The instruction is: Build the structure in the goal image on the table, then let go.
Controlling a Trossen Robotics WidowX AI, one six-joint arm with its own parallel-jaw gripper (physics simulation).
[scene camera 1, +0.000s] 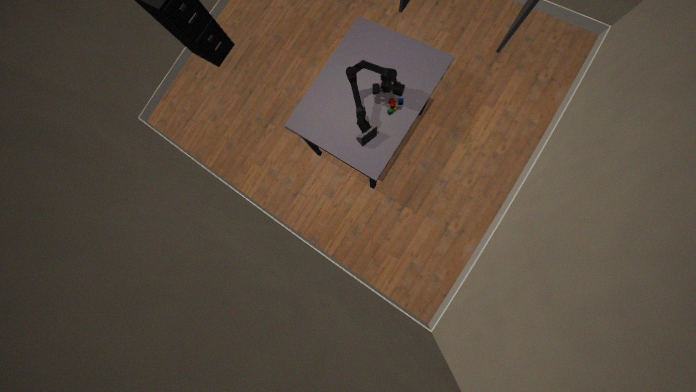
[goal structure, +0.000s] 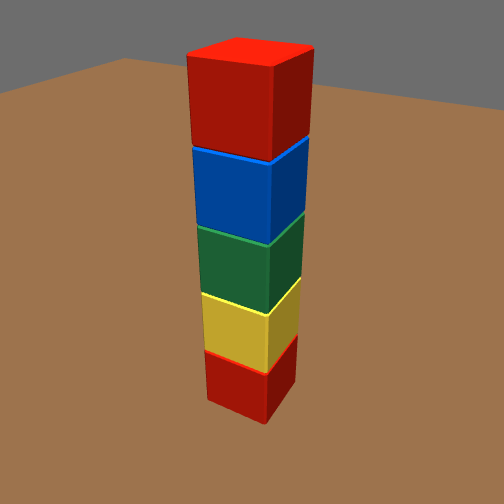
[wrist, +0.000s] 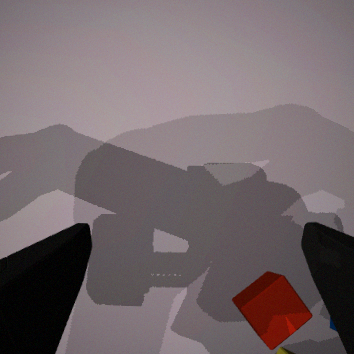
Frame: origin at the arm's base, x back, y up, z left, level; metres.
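Seen in the pictures: gripper, fingertip midpoint: (wrist: 197, 235); arm's base, origin of the base link: (scene camera 1: 366, 130).
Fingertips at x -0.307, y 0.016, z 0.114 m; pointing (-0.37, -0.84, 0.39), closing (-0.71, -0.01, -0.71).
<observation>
Pixels of each thing's middle, then the offset from my fingertips to it. Level surfaces: height alone.
- blue block, body centre: (scene camera 1: 400, 101) dx -0.047, dy -0.081, dz -0.121 m
- small yellow piece, body centre: (scene camera 1: 394, 107) dx +0.022, dy -0.081, dz -0.119 m
- green block, body centre: (scene camera 1: 390, 111) dx +0.063, dy -0.081, dz -0.116 m
- grey-purple table, its level: dy -0.097 m
A red block (scene camera 1: 392, 102) (wrist: 272, 311) lies on the table near its right edge; in the wrist view it is at the lower right, turned at an angle, inside of the right finger. A blue block (scene camera 1: 401, 101) (wrist: 333, 325) is beside it, mostly hidden by that finger in the wrist view. A small yellow piece (scene camera 1: 395, 108) (wrist: 284, 351) is close to the red block, cut off by the wrist view's bottom edge. A green block (scene camera 1: 390, 111) lies next to the yellow piece. My gripper (scene camera 1: 387, 90) (wrist: 197, 235) is open and empty, above the table beside the blocks.
The grey-purple table (scene camera 1: 345, 55) carries the arm, whose base (scene camera 1: 367, 136) stands near the table's front end. Arm shadows fall across the table around the blocks. A black drawer cabinet (scene camera 1: 205, 37) stands at the upper left, away from the table.
</observation>
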